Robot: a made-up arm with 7 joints. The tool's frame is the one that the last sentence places.
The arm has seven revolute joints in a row. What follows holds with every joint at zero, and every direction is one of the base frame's.
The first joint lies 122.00 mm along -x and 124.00 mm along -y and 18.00 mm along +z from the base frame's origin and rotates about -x.
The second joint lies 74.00 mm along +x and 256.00 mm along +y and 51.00 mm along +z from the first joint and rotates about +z.
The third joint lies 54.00 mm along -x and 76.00 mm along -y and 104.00 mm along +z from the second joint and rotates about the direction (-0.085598, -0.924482, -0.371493).
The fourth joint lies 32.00 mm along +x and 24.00 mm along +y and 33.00 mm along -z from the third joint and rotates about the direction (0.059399, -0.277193, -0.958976).
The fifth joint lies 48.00 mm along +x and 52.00 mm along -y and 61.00 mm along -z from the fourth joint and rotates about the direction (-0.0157, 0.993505, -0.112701).
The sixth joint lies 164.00 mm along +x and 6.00 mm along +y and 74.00 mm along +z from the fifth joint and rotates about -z.
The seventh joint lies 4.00 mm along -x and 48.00 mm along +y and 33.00 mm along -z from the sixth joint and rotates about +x.
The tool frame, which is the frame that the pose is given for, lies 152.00 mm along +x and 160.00 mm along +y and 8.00 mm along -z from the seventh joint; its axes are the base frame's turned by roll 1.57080, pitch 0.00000 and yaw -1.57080 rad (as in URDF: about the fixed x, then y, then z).
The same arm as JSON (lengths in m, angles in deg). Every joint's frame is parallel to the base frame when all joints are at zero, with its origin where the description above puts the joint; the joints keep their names.
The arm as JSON. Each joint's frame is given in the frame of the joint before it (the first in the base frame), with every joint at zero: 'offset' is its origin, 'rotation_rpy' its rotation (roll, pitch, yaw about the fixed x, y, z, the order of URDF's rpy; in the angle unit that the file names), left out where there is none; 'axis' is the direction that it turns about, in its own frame. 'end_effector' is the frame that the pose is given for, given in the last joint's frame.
{"length_unit": "m", "angle_unit": "deg", "chain": [{"id": "joint 1", "offset": [-0.122, -0.124, 0.018], "axis": "-x"}, {"id": "joint 2", "offset": [0.074, 0.256, 0.051], "axis": "+z"}, {"id": "joint 3", "offset": [-0.054, -0.076, 0.104], "axis": [-0.085598, -0.924482, -0.371493]}, {"id": "joint 4", "offset": [0.032, 0.024, -0.033], "axis": [0.059399, -0.277193, -0.958976]}, {"id": "joint 5", "offset": [0.048, -0.052, -0.061], "axis": [-0.0157, 0.993505, -0.112701]}, {"id": "joint 6", "offset": [0.164, 0.006, 0.074], "axis": "-z"}, {"id": "joint 7", "offset": [-0.004, 0.048, -0.033], "axis": "+x"}], "end_effector": {"offset": [0.152, 0.16, -0.008], "rotation_rpy": [90.0, 0.0, -90.0]}}
